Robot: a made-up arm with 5 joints.
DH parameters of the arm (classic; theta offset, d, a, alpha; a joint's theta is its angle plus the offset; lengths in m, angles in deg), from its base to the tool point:
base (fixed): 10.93 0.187 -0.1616 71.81
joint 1: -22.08 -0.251 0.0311 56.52
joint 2: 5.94 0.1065 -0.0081 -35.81
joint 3: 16.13 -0.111 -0.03 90
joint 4: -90 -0.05 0.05 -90
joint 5: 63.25 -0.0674 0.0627 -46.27
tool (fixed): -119.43 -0.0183 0 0
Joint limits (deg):
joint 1: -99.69..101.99
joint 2: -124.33..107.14
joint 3: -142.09..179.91
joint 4: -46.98..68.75
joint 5: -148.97..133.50
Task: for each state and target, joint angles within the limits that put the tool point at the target. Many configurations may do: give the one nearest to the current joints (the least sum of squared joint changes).
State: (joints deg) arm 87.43 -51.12 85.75 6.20 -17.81
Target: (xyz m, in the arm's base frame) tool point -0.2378 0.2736 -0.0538
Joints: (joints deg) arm 101.99 -36.12 89.04 44.29 -14.49
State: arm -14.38 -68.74 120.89 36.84 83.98
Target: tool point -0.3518 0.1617 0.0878
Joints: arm 4.48 -99.88 127.00 26.92 123.89
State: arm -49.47 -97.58 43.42 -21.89 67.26
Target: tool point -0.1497 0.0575 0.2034
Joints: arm -48.67 -107.98 48.56 -28.24 67.84
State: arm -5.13 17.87 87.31 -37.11 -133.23
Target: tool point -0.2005 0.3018 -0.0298
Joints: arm 2.54 -27.12 125.44 9.37 -144.94
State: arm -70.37 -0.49 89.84 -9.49 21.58
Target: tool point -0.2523 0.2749 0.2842
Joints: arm -82.08 -39.51 64.83 -19.00 32.40
